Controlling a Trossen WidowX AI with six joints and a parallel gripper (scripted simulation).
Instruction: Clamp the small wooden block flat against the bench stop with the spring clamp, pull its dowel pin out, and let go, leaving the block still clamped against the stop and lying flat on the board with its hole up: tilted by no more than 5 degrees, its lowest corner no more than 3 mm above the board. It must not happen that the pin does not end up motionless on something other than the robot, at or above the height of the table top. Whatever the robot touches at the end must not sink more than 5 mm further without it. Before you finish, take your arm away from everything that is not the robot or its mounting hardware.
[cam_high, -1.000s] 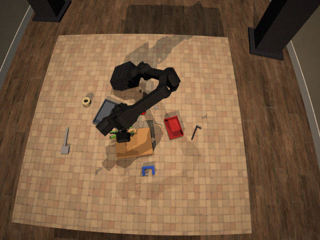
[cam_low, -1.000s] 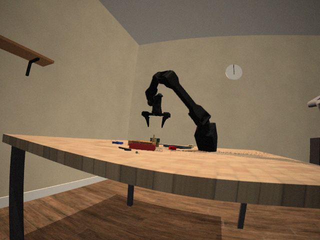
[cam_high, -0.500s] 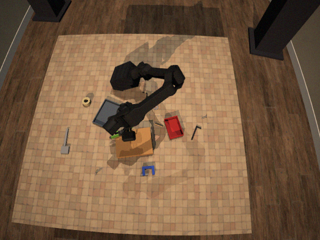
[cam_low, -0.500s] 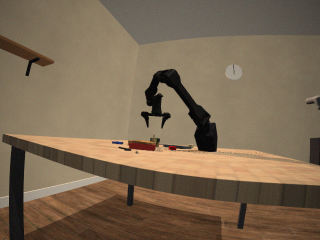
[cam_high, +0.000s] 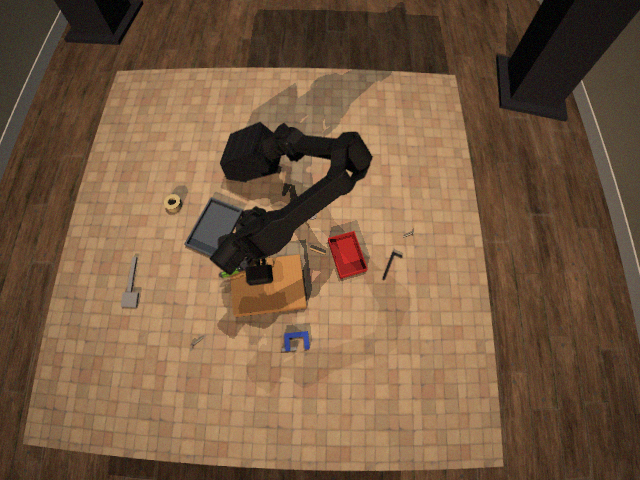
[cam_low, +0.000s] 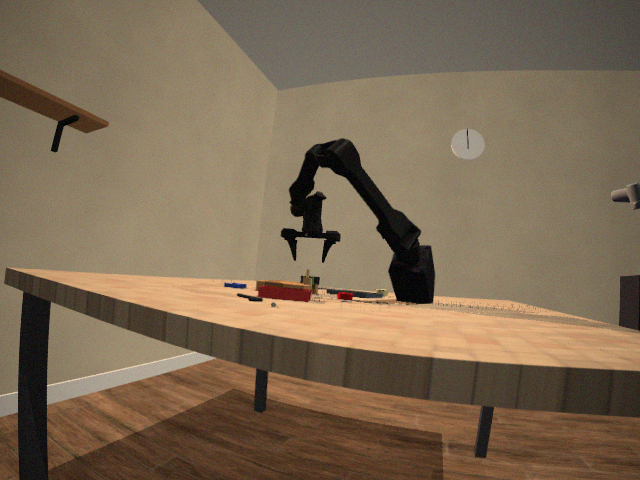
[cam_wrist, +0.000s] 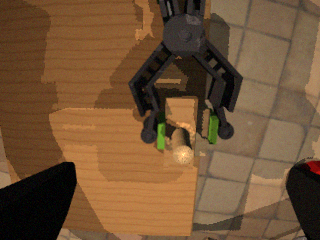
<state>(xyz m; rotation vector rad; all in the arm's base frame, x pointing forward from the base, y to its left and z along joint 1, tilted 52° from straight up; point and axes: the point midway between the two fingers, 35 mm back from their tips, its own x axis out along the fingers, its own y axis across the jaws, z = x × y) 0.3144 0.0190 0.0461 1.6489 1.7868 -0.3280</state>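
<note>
My gripper is now 80 mm above the dowel pin. Also, from my hand: small wooden block 100 mm below; then wooden board 50 mm ahead, 20 mm to the left, 120 mm below; then red knob 150 mm behind, 20 mm to the left, 130 mm below.
</note>
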